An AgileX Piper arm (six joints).
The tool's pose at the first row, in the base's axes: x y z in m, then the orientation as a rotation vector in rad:
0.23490, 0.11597, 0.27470, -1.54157, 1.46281, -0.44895
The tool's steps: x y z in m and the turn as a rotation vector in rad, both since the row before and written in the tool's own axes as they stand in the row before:
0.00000, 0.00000, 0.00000, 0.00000, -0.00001, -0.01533
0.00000, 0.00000, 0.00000, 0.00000, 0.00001, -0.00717
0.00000, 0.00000, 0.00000, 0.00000, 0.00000, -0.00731
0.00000, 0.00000, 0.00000, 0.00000, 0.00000, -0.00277
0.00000, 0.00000, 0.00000, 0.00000, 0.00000, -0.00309
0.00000, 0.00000, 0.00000, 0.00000, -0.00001, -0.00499
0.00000, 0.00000, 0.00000, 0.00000, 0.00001, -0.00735
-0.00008, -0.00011, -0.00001, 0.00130, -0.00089, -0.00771
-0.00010, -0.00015, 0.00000, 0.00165, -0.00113, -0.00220
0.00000, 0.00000, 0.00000, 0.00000, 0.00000, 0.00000
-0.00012, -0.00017, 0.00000, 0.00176, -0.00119, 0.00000
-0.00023, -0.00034, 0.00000, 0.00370, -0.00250, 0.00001
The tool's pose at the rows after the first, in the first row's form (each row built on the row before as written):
0.23490, 0.11597, 0.27470, -1.55372, 1.45186, -0.45799
0.23490, 0.11597, 0.27470, -1.55938, 1.44672, -0.46223
0.23490, 0.11597, 0.27470, -1.56514, 1.44145, -0.46654
0.23490, 0.11597, 0.27470, -1.56732, 1.43945, -0.46817
0.23490, 0.11597, 0.27470, -1.56975, 1.43722, -0.46999
0.23490, 0.11597, 0.27470, -1.57367, 1.43360, -0.47292
0.23490, 0.11597, 0.27470, -1.57943, 1.42827, -0.47725
0.23493, 0.11603, 0.27482, -1.58445, 1.42140, -0.48186
0.23499, 0.11611, 0.27497, -1.58489, 1.41821, -0.48325
0.23499, 0.11611, 0.27497, -1.58489, 1.41821, -0.48325
0.23505, 0.11621, 0.27514, -1.58353, 1.41653, -0.48336
0.23518, 0.11639, 0.27548, -1.58067, 1.41301, -0.48358

